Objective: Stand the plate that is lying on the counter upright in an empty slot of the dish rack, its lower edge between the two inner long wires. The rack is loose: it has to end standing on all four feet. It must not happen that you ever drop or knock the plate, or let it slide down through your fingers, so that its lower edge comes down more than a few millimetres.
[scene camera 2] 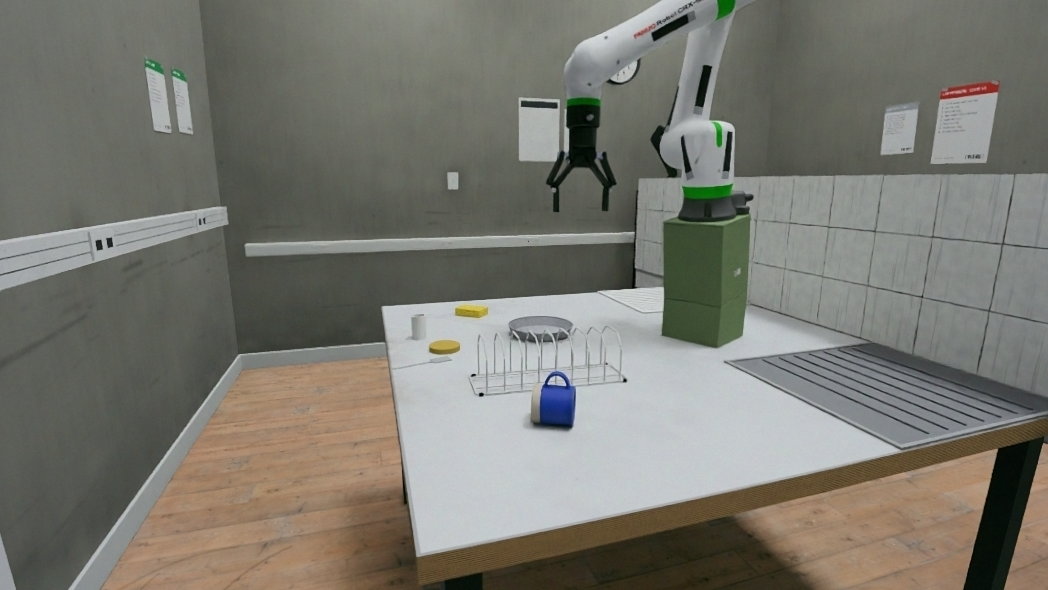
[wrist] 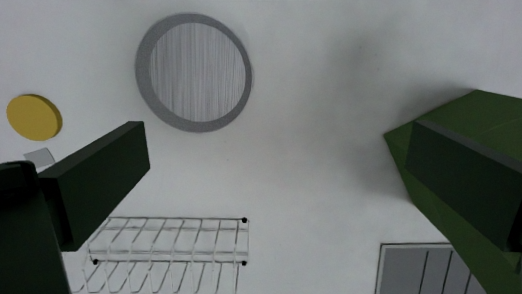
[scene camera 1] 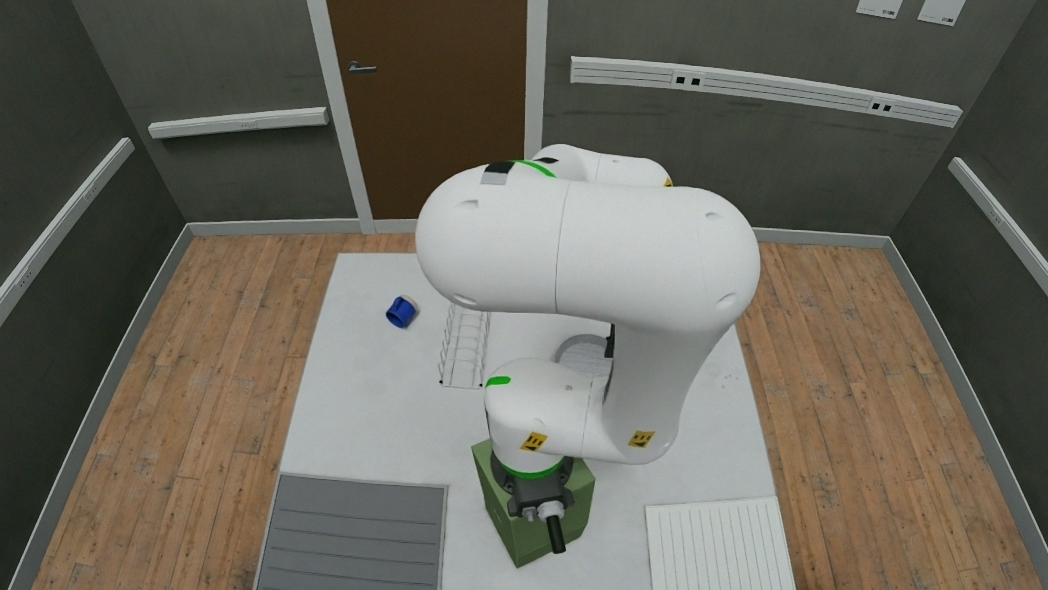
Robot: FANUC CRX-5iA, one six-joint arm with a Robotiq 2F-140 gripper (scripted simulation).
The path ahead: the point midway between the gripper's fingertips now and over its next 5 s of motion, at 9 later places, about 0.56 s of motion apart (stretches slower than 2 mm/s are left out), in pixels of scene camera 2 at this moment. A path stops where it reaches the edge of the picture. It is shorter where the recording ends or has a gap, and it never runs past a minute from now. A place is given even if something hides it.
My gripper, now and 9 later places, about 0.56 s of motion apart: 580,211; 580,219; 580,242; 578,266; 578,276; 577,282; 576,285; 574,290; 574,293; 574,303
